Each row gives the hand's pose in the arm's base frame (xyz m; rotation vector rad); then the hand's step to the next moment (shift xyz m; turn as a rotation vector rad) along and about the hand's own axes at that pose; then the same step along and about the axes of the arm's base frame.
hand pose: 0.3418 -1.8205 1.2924 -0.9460 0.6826 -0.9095
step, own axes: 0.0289 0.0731 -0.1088 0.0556 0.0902 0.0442
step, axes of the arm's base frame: -0.0503 -0.0459 -0.1157 0.0929 -0.0065 -0.0672
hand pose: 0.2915 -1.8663 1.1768 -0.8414 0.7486 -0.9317
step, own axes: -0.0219 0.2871 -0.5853 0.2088 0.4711 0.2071
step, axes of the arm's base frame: -0.3917 -0.0466 -0.5195 0.4323 0.0325 -0.3471
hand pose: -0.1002 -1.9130 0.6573 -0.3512 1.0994 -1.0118
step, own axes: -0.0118 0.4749 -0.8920 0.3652 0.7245 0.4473
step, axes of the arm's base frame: -0.5314 0.4637 -0.7238 0.7796 -0.0152 -0.5003
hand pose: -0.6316 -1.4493 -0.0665 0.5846 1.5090 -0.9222
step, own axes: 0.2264 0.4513 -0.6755 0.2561 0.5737 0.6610
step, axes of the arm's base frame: -0.0636 0.7703 -0.3373 0.7993 -0.2579 -0.3553
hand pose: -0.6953 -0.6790 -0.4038 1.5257 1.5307 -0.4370
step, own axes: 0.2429 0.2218 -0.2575 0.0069 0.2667 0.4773
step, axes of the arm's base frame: 0.1586 0.3858 0.0226 0.4105 -0.3198 -0.1681
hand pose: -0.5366 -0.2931 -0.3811 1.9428 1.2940 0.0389
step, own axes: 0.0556 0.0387 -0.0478 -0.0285 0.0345 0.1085
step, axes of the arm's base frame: 0.0362 0.0654 0.0360 0.0588 -0.0920 -0.0430
